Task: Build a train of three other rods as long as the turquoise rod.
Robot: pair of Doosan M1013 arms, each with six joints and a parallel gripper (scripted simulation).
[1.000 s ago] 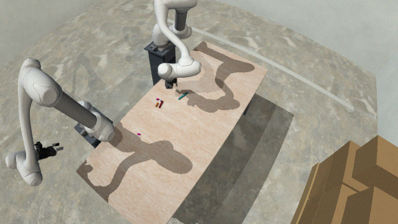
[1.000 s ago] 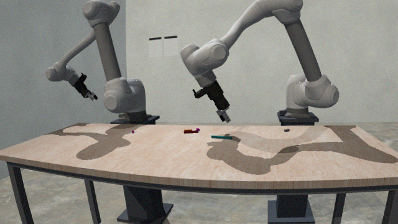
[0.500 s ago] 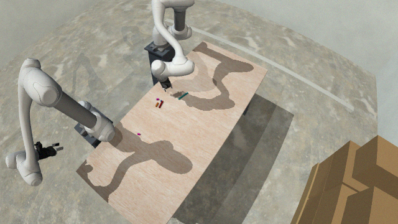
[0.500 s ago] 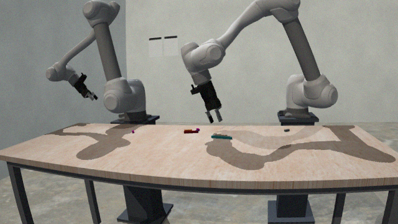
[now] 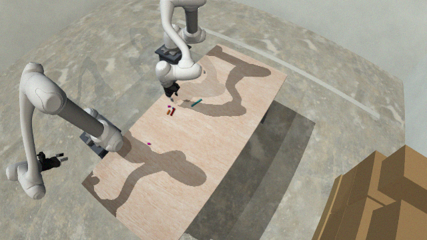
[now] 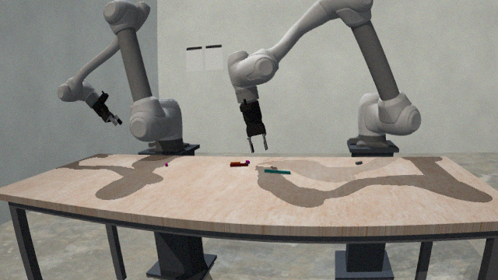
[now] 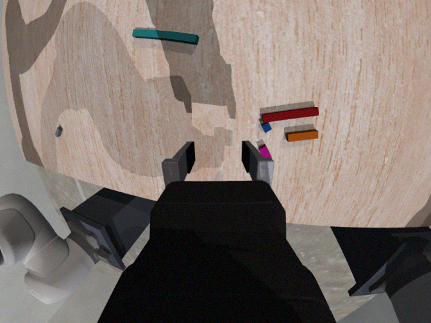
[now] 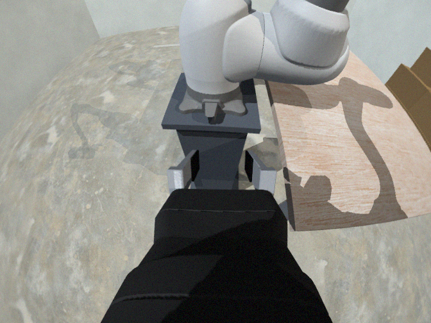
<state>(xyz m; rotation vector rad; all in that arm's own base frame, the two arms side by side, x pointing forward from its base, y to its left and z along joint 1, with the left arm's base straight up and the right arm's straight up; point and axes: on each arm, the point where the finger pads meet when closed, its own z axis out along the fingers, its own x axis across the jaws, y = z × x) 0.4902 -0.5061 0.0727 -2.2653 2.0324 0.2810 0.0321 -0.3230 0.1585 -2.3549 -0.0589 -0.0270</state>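
My left hand is 7 cm above the blue rod, 5 cm to the left of it and 1 cm short of it. The rest, counted from my left hand: turquoise rod 15 cm ahead, 8 cm to the left, 7 cm below; orange rod 10 cm to the right, 7 cm below; red rod 8 cm to the right, 7 cm below, 3 cm ahead.
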